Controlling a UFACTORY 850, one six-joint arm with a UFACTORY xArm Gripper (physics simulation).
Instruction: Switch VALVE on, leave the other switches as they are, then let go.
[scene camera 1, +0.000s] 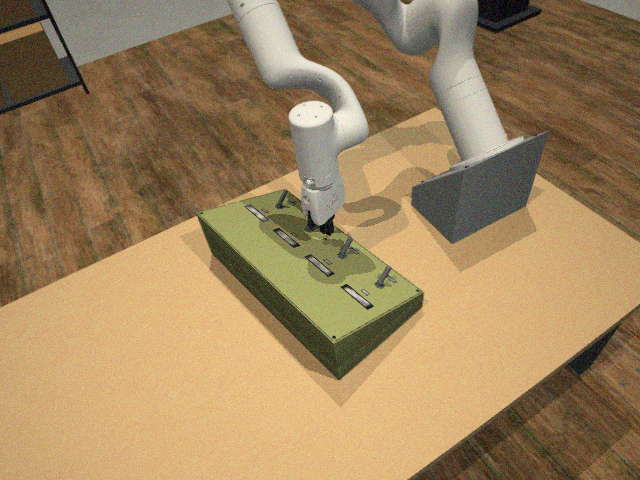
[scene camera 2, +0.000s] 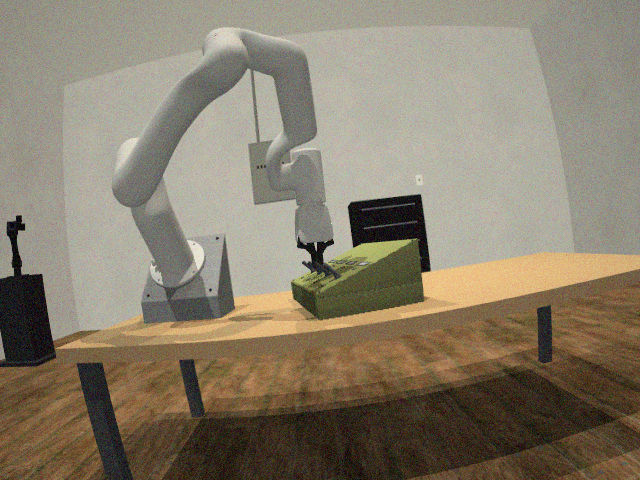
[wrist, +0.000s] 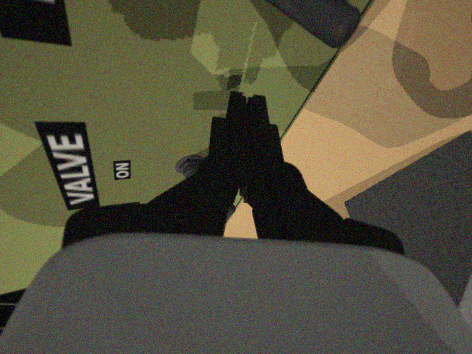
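The green sloped switch box (scene camera 1: 248, 253) (scene camera 2: 377, 294) (wrist: 135, 90) stands on the table. The VALVE nameplate (scene camera 1: 285, 237) (wrist: 67, 165) is second from the far end in scene camera 1, with a small ON plate (wrist: 122, 170) beside it. The round collar of the VALVE switch (wrist: 187, 166) shows left of my fingers in the wrist view; its lever is mostly hidden behind them, so its tilt cannot be told. My gripper (scene camera 1: 326, 231) (scene camera 2: 318, 262) (wrist: 241, 118) is shut and empty, its tips low over the panel beside that switch.
Other levers (scene camera 1: 281, 198) (scene camera 1: 345, 248) (scene camera 1: 383, 276) stand on the same panel, at the far end and on the near side of my gripper; they lean away from their nameplates. The grey arm base (scene camera 1: 485, 193) (scene camera 2: 219, 279) stands on the table (scene camera 1: 155, 387) beyond the box's low edge.
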